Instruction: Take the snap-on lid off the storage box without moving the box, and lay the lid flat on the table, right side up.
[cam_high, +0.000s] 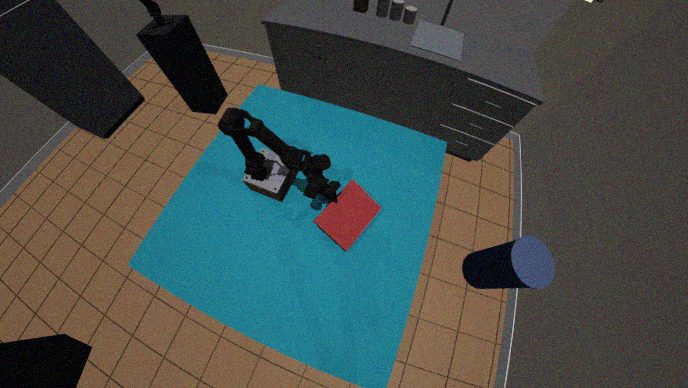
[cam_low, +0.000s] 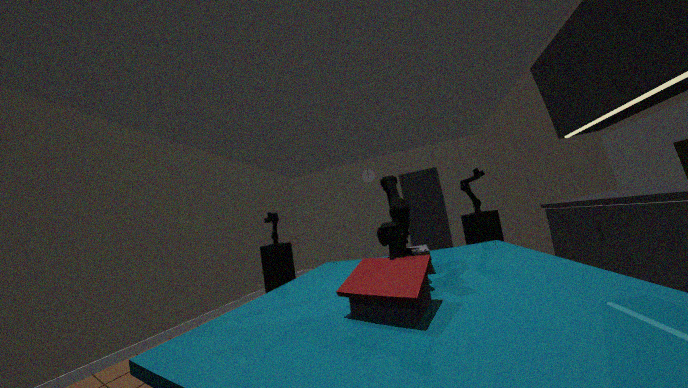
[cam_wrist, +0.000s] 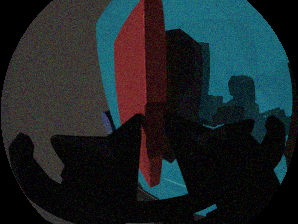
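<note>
Now: the red lid 7 cm ahead of my gripper tip, 4 cm to the right of it and 2 cm below it. Round my gripper tip: dark storage box: 9 cm below, 6 cm ahead, 3 cm to the right.
</note>
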